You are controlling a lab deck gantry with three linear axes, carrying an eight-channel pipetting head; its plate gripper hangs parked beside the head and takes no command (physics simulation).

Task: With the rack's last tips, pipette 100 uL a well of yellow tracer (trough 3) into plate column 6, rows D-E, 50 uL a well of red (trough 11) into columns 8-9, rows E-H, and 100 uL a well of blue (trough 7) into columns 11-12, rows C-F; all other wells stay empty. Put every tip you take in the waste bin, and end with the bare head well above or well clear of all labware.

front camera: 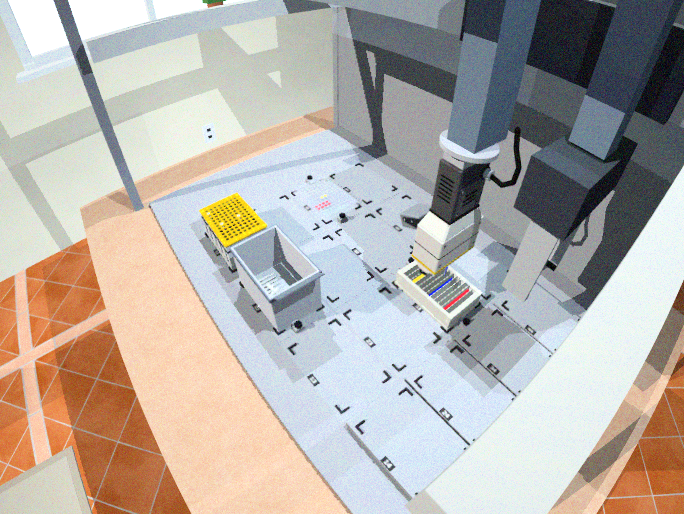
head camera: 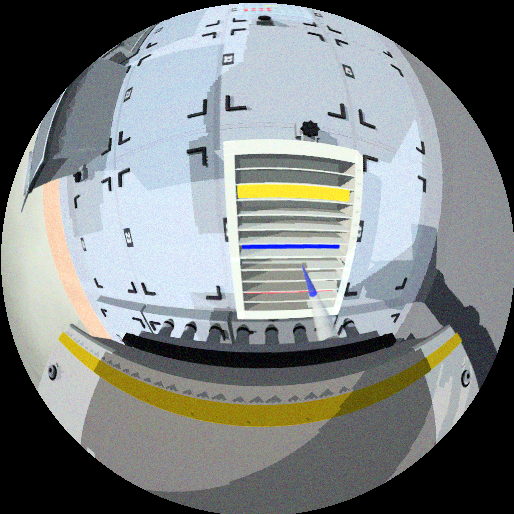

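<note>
The pipetting head (front camera: 444, 240) hangs over the trough rack (front camera: 423, 301) (head camera: 230, 210). In the head view its row of nozzles (head camera: 271, 334) shows one tip (head camera: 322, 317), on the seventh from the left; blue liquid fills its lower end. The tip's end appears beside the blue trough (head camera: 290, 246); its height is unclear. The yellow trough (head camera: 292, 192) and red trough (head camera: 285, 292) also show. The plate (front camera: 343, 194) has two yellow wells (front camera: 323, 196) and several red wells (front camera: 323, 205). The yellow tip rack (front camera: 251, 227) holds three pale tips. The parked plate gripper (front camera: 536, 276) is empty, its fingers apart.
The grey waste bin (front camera: 295, 306) (head camera: 92, 95) stands beside the tip rack, with several pale tips inside. Black clamp knobs (front camera: 297, 324) (head camera: 310, 129) stick up from the deck. The gripper's dark housing (front camera: 564, 185) hangs right of the head in the front view.
</note>
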